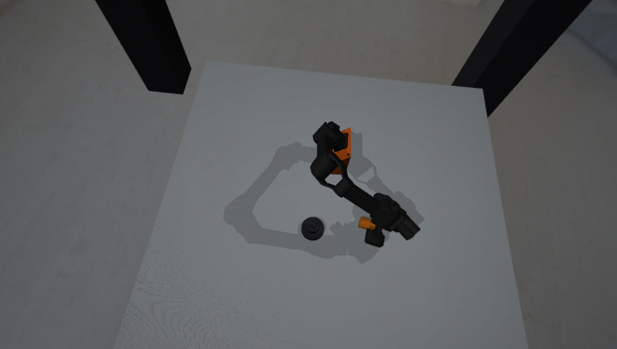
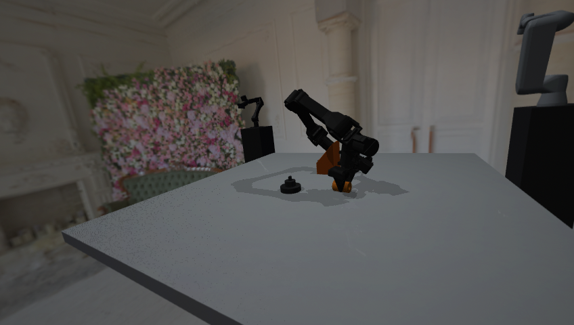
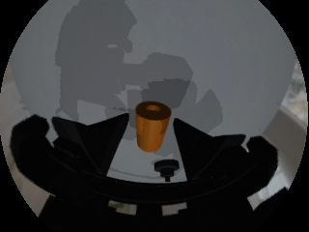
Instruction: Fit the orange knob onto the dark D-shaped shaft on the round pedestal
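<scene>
Now: gripper tip 3 cm short of the dark round pedestal, 21 cm to the left of it and 2 cm below it. Also, from my gripper tip: orange knob 1 cm to the right, 1 cm above.
</scene>
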